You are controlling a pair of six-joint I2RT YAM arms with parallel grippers.
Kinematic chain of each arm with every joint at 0, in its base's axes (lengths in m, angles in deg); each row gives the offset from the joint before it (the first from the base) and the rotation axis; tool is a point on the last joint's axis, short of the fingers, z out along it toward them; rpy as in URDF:
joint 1: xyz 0 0 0.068 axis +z
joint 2: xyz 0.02 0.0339 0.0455 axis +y
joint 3: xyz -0.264 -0.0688 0 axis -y
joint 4: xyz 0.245 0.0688 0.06 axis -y
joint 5: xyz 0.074 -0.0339 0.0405 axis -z
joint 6: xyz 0.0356 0 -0.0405 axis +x
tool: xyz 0 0 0 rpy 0 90 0
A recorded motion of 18 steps. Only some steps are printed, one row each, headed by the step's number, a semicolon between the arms.
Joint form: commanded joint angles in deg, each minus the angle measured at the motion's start. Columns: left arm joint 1, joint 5, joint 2, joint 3, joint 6, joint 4; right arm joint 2, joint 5, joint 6, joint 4, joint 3, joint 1.
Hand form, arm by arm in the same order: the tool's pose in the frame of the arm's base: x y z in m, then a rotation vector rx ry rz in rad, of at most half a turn. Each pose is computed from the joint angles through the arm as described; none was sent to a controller.
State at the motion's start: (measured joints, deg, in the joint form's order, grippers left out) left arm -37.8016 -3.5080 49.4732 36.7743 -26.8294 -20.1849; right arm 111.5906 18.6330 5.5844 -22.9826 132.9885 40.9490
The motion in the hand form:
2: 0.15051 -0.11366 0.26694 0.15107 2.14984 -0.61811; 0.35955 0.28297 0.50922 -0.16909 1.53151 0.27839
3: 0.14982 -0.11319 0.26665 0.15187 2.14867 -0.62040; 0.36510 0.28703 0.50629 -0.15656 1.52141 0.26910
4: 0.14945 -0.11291 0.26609 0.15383 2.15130 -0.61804; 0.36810 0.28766 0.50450 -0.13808 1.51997 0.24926
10: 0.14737 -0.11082 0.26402 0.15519 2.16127 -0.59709; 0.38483 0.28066 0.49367 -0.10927 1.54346 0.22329
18: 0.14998 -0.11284 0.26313 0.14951 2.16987 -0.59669; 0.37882 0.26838 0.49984 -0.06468 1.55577 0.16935
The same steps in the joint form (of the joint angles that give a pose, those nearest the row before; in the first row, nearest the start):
2: 0.10 0.08 -1.92 0.05 -0.86 0.94; 11.88 5.01 -2.77 -3.73 19.48 -0.96
3: 0.10 0.17 -2.19 -0.12 -0.86 0.94; 14.25 5.79 -3.03 -3.66 22.47 -0.96
4: 0.10 0.17 -2.28 -0.21 -0.77 0.76; 15.22 7.11 -3.21 -3.64 23.61 -1.05
10: 0.10 -0.45 -2.89 -0.56 -0.42 -0.29; 16.56 7.21 -2.33 -3.65 23.55 -2.98
18: 0.10 -0.45 -1.84 -0.30 -0.77 0.06; 12.96 10.28 -2.33 -3.64 19.24 -3.51

